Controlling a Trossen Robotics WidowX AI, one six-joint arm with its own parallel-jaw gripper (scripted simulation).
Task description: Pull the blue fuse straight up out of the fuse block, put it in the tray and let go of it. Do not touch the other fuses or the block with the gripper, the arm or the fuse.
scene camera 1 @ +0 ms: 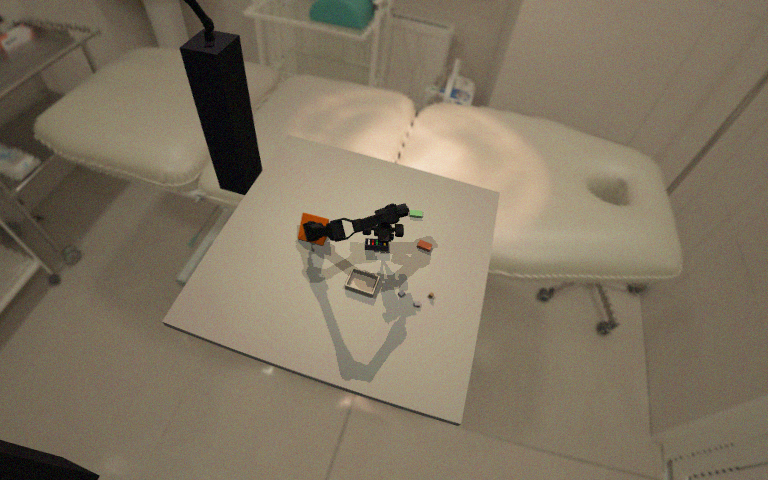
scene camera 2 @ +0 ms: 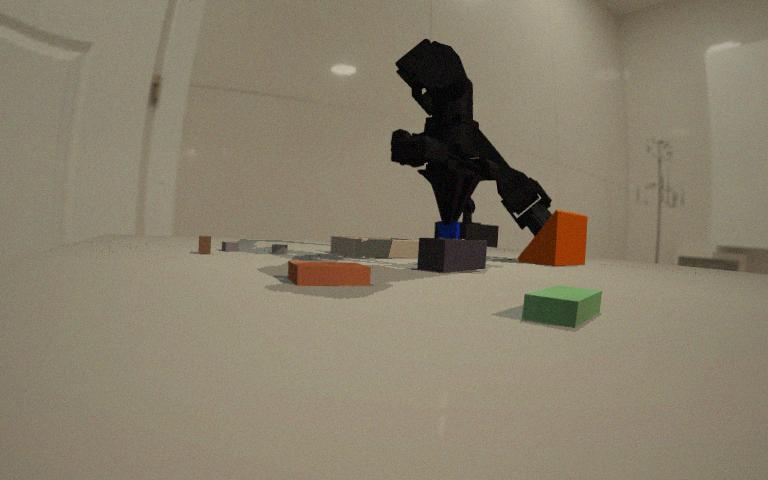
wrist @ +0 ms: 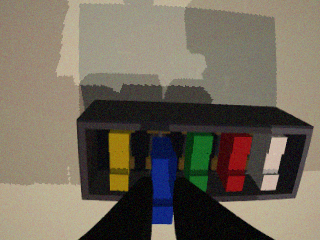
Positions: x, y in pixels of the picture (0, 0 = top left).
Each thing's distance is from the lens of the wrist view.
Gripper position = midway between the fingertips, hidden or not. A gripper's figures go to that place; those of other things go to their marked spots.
my gripper [wrist: 162, 187]: 10 cm
blue fuse [wrist: 164, 160]: 9 cm
green fuse [wrist: 199, 144]: 12 cm
yellow fuse [wrist: 118, 139]: 11 cm
red fuse [wrist: 234, 147]: 12 cm
The marked spots on the blue fuse and the red fuse are 4 cm apart.
